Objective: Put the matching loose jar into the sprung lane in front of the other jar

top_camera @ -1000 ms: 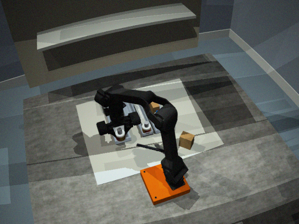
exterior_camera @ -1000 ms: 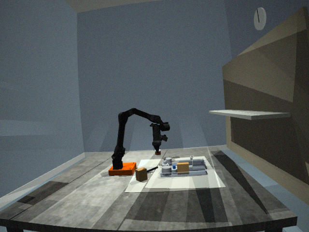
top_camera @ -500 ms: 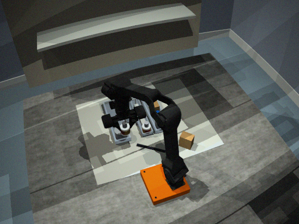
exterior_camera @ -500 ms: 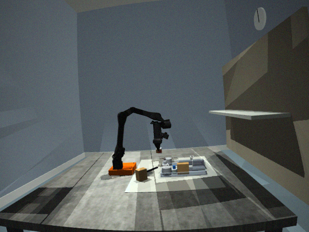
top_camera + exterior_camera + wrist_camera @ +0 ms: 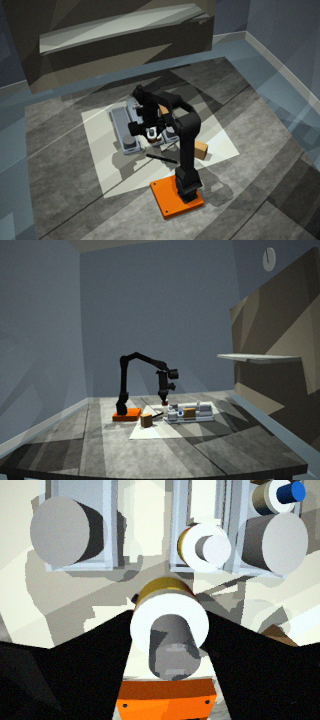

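My gripper tip is now 60 mm past the black rod, 10 mm to the left of it and 80 mm above it. From my gripper tip the other things lie so: brown box (130 mm behind, 170 mm to the right, 60 mm below).
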